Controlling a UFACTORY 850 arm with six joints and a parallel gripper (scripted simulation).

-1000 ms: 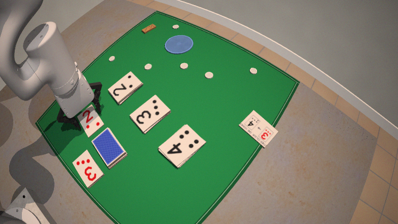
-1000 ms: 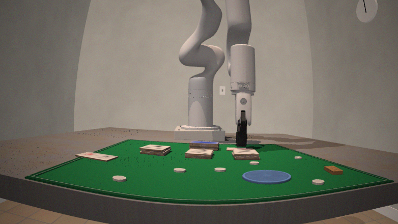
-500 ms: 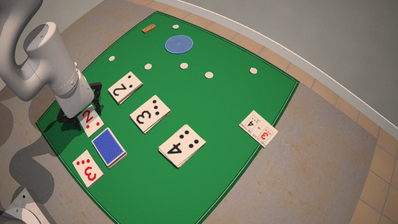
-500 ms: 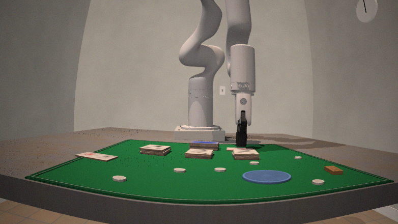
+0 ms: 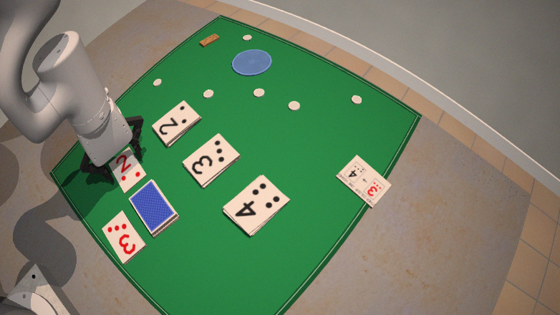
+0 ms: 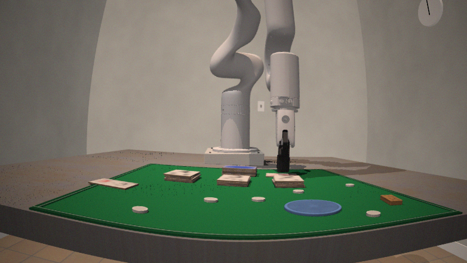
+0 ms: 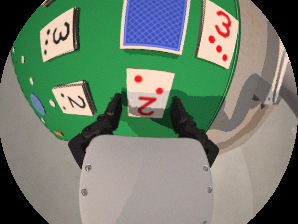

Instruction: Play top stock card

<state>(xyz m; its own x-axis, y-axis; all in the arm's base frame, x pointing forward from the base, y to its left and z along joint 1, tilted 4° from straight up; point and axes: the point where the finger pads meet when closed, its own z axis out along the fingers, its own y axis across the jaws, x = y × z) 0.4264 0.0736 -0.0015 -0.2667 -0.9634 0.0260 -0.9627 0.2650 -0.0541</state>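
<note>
The card is 30 mm below my hand. From my hand the other things lie so: green card cloth 150 mm ahead, 130 mm to the right, 40 mm below.
</note>
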